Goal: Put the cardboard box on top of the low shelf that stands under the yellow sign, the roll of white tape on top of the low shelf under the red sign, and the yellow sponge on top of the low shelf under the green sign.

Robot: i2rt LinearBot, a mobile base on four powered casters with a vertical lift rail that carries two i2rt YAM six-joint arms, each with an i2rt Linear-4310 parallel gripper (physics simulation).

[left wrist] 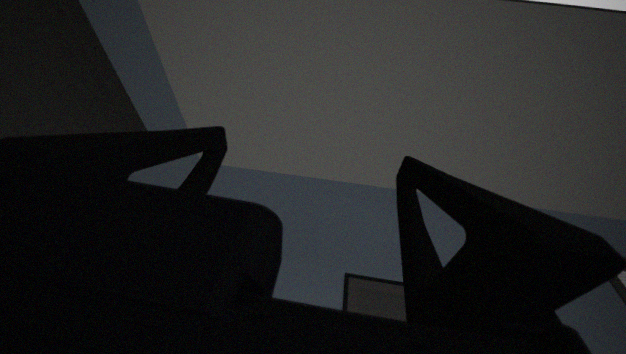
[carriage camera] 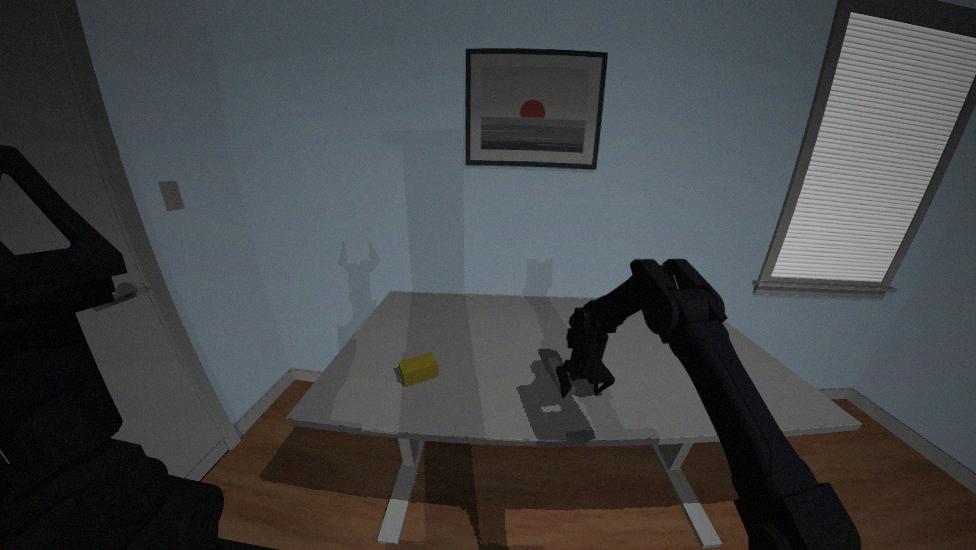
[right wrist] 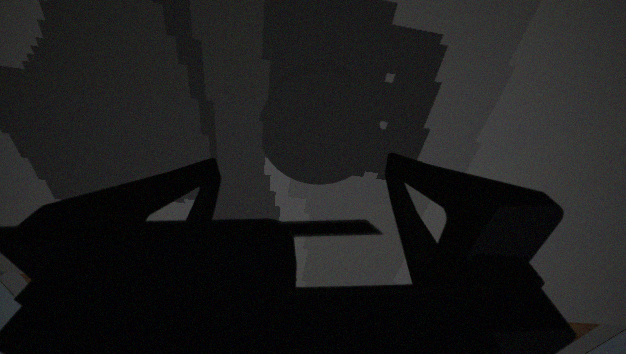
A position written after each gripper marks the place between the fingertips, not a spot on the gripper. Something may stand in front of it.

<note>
In view: the left gripper (left wrist: pixel 312 151), the right gripper (carriage camera: pixel 579 395), a yellow sponge (carriage camera: pixel 414 370) and a roll of white tape (right wrist: pixel 319 125).
The right gripper is seen too in the right wrist view (right wrist: pixel 302 165). The left wrist view does not show the yellow sponge: it is out of frame. The right wrist view does not show the yellow sponge: it is out of frame.
</note>
